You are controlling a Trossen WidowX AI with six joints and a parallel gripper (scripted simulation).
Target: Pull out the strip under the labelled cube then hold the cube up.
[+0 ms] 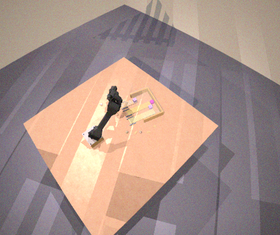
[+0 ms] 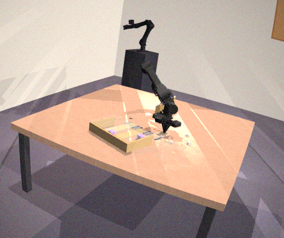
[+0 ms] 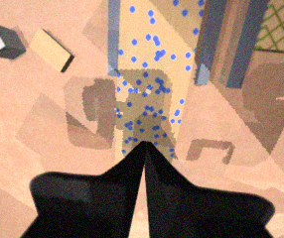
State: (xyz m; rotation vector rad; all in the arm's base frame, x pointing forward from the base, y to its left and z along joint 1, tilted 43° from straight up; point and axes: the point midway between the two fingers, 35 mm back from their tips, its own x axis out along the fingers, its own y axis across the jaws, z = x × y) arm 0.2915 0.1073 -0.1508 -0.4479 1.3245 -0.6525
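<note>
My gripper tip is 190 mm short of the cross-hatched strip and 130 mm to the left of it.
</note>
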